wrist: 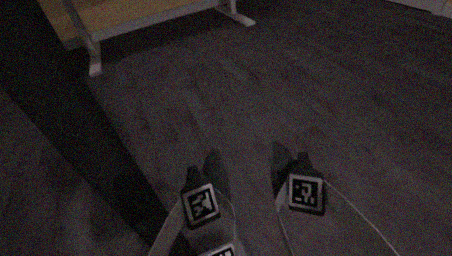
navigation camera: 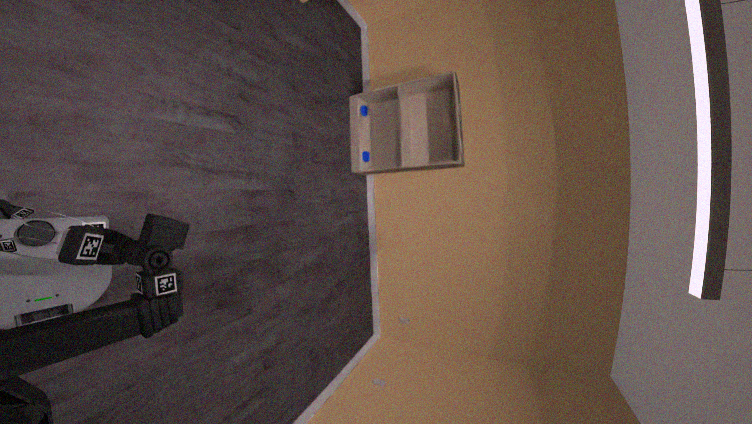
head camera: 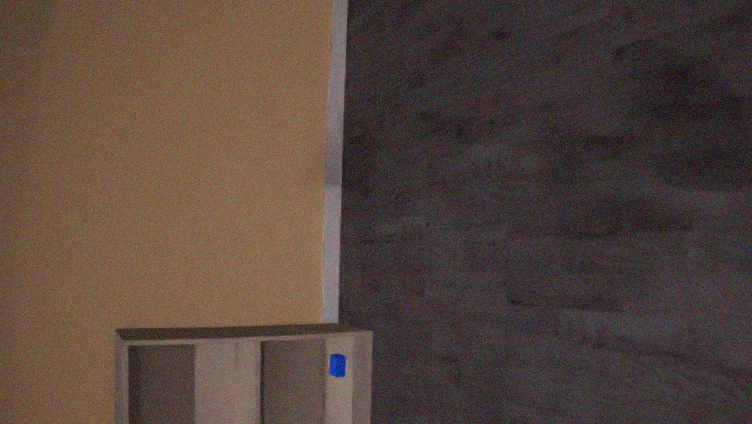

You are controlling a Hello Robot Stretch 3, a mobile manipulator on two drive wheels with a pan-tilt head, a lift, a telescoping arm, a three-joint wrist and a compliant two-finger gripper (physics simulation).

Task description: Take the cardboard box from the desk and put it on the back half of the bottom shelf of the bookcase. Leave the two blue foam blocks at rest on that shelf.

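Where they show: gripper, fingertip midpoint: (wrist: pixel 246 164); robot's base at its link origin: (navigation camera: pixel 38 232).
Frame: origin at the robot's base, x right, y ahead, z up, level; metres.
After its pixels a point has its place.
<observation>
The bookcase (head camera: pixel 242 331) {x 2.128, y 0.416, z 0.555 m} (navigation camera: pixel 459 121) {x 2.007, y 0.773, z 1.060 m} stands against the wall, turned sideways in the head and navigation views. Two blue foam blocks (navigation camera: pixel 363 110) {x 2.023, y 1.052, z 0.128 m} (navigation camera: pixel 365 156) {x 2.042, y 0.573, z 0.133 m} rest apart on its bottom shelf (head camera: pixel 338 402) {x 2.089, y 0.762, z 0.100 m} (navigation camera: pixel 364 134) {x 2.087, y 0.819, z 0.100 m}, towards opposite ends. One blue block (head camera: pixel 337 365) {x 2.041, y 0.571, z 0.141 m} shows in the head view. My gripper (wrist: pixel 246 164) {x -0.063, y 0.049, z 0.551 m} is open and empty, with dark floor beyond its fingertips, away from the bookcase. A desk (wrist: pixel 94 57) {x -1.928, y -0.427, z 0.029 m} shows in part, by its pale legs and crossbar, at the top left of the wrist view. The cardboard box does not show in these views.
A pale baseboard (head camera: pixel 332 158) {x 2.336, y -0.386, z 0.057 m} (navigation camera: pixel 373 252) {x 2.339, y -0.454, z 0.050 m} runs along the tan wall (head camera: pixel 184 184) {x 2.339, y -0.189, z 0.782 m} (navigation camera: pixel 447 252) {x 2.349, y -0.405, z 0.878 m}. My arm (navigation camera: pixel 68 329) {x 0.029, y -0.089, z 0.806 m} reaches out at the lower left of the navigation view, beside my grey base (navigation camera: pixel 63 284) {x 0.046, y -0.158, z 0.160 m}. A bright ceiling light (navigation camera: pixel 701 147) {x 1.134, y 0.267, z 2.078 m} shows at the right.
</observation>
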